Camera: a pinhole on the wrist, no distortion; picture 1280 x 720 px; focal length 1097.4 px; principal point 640.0 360.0 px. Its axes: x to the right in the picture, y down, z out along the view. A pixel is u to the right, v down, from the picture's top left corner.
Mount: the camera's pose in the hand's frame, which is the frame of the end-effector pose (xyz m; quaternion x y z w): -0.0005 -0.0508 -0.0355 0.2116 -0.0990 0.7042 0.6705
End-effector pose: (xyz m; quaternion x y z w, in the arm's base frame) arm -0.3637 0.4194 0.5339 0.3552 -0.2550 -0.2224 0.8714
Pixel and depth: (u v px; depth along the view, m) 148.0 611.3 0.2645
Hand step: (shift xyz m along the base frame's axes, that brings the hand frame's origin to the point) -0.1635 -0.2493 -0.1081
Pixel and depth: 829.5 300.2 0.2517
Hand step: -0.1062 -0.2106 0.0567
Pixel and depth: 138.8 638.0 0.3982
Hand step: -0.2595 -0.3650 -0.1383
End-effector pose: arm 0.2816 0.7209 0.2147 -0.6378 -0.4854 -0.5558 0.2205
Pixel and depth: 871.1 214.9 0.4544
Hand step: 0.0558 0.4451 -0.0312
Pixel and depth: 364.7 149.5 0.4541
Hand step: -0.1550 0.4590 -0.0258
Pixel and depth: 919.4 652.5 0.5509
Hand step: 0.1244 0.4929 -0.2482
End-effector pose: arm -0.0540 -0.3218 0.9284 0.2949 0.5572 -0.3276 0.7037
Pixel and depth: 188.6 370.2 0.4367
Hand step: -0.1393 -0.4685 -0.0313
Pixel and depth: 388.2 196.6 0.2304
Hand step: -0.0568 -0.2385 -0.0509
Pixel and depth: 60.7 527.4 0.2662
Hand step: -0.1441 -0.2948 0.0105
